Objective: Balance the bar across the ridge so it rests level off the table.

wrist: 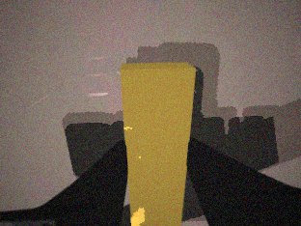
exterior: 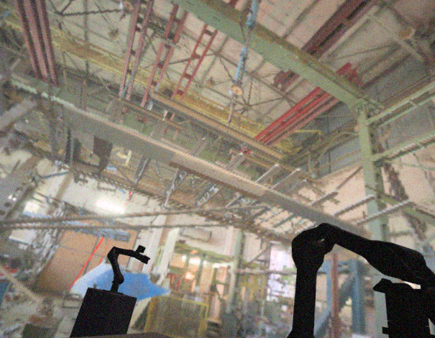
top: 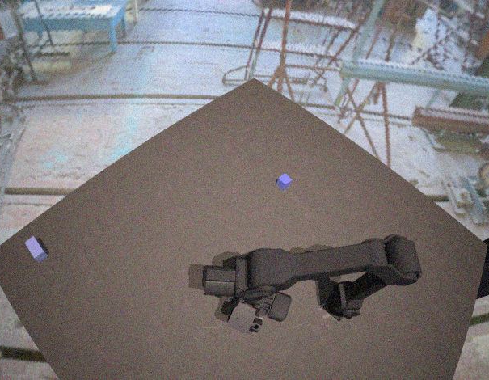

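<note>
Right now the yellow bar is 10 mm ahead of my gripper tip and 30 mm to the right of it.
</note>
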